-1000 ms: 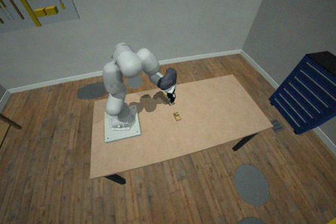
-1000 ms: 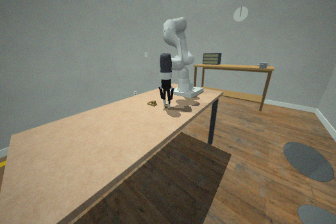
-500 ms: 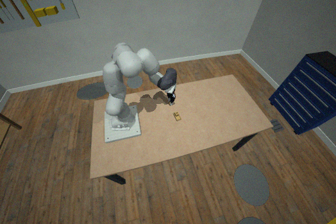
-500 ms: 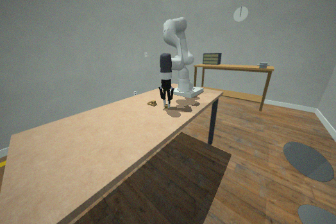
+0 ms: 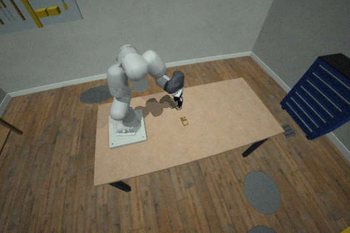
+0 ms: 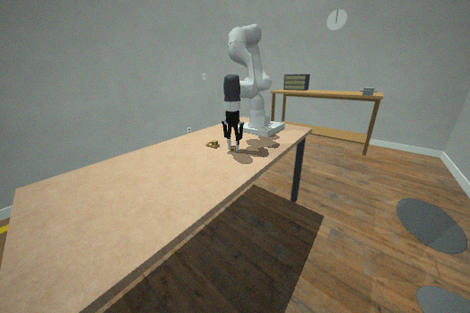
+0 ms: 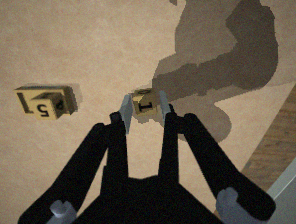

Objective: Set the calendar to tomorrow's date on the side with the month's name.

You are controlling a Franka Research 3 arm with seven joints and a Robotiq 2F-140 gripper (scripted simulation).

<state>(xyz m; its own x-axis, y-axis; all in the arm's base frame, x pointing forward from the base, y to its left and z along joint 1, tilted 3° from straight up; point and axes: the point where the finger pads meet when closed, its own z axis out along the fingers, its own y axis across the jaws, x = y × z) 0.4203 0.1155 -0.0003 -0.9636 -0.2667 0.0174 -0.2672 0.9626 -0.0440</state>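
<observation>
Now: hand 3 cm above the wooden digit cube. The rest, counted from my hand: wooden tray (16 cm to the right, 3 cm below, 2 cm ahead).
</observation>
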